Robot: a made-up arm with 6 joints.
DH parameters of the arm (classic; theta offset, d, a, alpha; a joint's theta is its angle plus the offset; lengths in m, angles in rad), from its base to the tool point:
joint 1: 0 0.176 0 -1.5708
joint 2: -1.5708 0 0.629 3.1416
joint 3: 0 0 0 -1.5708
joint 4: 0 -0.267 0 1.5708
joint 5: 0 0.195 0 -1.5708
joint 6: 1.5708 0 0 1.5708
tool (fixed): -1.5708 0 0 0
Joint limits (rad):
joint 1: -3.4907..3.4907
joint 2: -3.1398..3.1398
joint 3: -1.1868..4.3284
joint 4: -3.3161..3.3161
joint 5: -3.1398..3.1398
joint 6: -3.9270..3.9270
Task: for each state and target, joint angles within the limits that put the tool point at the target. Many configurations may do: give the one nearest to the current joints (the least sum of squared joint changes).
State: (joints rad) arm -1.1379 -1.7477 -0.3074 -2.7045 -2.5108 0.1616
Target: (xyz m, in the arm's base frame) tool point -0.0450 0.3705 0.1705
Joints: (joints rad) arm -1.0995 -1.8514 -0.7617 -2.2877 -2.5108 0.1616
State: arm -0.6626 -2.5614 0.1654 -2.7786 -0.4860 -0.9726
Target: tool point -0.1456 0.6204 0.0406
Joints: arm -1.0558 -2.2353 0.0510 -2.7315 -0.4860 -0.9726
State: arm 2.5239 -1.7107 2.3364 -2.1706 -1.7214 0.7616
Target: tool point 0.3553 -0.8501 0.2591
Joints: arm 2.1192 -1.3600 2.4147 -2.3713 -1.7214 0.7616
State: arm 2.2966 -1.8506 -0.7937 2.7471 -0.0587 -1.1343
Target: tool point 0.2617 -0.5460 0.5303
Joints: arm 2.2843 -1.4631 -0.4331 2.5284 -0.0587 -1.1343
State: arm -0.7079 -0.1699 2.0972 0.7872 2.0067 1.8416
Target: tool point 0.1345 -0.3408 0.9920
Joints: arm -0.7346 0.5732 1.8060 0.5835 2.0067 1.8416
